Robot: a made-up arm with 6 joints.
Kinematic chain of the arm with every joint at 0, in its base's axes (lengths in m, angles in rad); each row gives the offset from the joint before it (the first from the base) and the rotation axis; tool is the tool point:
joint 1: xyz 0 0 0.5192 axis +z
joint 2: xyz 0 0 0 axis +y
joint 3: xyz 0 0 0.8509 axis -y
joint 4: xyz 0 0 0 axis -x
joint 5: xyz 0.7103 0 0 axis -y
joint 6: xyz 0 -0.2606 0 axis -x
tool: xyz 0 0 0
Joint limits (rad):
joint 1: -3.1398..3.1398
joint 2: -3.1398..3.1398
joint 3: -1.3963..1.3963
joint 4: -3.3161..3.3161
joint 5: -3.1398..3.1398
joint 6: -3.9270..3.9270
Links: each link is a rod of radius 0.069 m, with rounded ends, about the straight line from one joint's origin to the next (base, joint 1, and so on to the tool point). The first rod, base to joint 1, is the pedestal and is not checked.
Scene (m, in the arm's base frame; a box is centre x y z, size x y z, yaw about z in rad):
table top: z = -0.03
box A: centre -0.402 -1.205 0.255 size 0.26 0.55 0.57 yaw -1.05
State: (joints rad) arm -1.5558 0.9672 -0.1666 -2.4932 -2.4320 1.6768
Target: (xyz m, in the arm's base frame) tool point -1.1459 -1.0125 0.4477
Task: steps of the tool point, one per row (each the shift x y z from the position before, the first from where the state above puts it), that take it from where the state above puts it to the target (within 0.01 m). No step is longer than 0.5 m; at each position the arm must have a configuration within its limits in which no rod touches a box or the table.
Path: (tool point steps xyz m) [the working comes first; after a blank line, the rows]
Joints at the target: -2.5760 1.3717 1.1701 -2.7492 -2.4320 1.6768
Straight joint move there: touches box A.

1: 0.0314 -0.1923 0.0956
2: 0.0330 -0.1572 0.1530
3: 0.0323 -0.1061 0.1975
4: 0.0286 -0.0437 0.2246
5: 0.0220 0.0240 0.2320
6: 0.0126 0.0907 0.2186
7: -0.3756 -0.1778 -0.2246
8: -0.4252 -0.0198 -0.2410
9: -0.4051 0.1432 -0.2498
10: -0.3204 0.2818 -0.2503

